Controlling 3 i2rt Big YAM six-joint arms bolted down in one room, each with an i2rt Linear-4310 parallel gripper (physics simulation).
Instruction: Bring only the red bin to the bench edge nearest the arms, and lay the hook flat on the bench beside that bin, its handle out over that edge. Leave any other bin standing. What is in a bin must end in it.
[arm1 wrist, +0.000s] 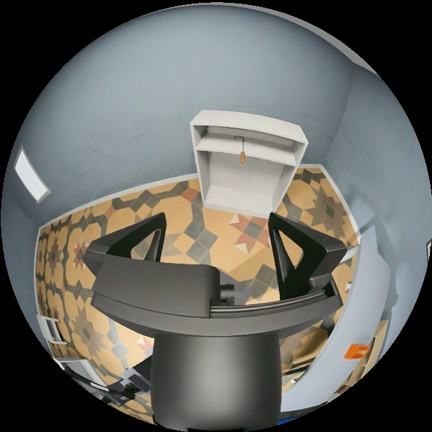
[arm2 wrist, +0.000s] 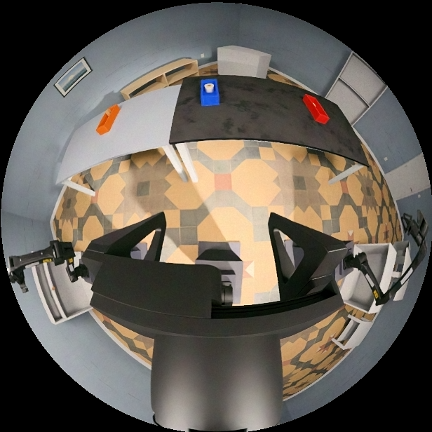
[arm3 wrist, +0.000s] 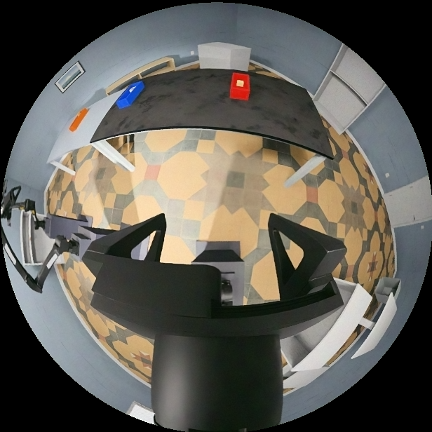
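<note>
The red bin (arm2 wrist: 322, 119) (arm3 wrist: 240, 95) stands well back from the near edge of the dark bench (arm2 wrist: 250, 122) (arm3 wrist: 195, 112); a small pale block shows in it. The hook (arm1 wrist: 243, 157) has a thin dark shaft and an orange-brown handle. It is at the upper shelf of a white shelf unit (arm1 wrist: 252, 120), handle out past the shelf's front edge. Arm1's gripper (arm1 wrist: 217, 217) is open and empty, facing that unit from a distance. Arm2's gripper (arm2 wrist: 217, 217) and arm3's gripper (arm3 wrist: 217, 217) are open and empty, well short of the bench.
A blue bin (arm2 wrist: 210, 99) (arm3 wrist: 126, 103) holding a whitish thing stands on the dark bench, left of the red bin. An orange bin (arm1 wrist: 356, 351) (arm2 wrist: 103, 128) (arm3 wrist: 75, 126) stands on the adjoining pale bench (arm2 wrist: 145, 125). Other arms show at the sides of the arm2 view.
</note>
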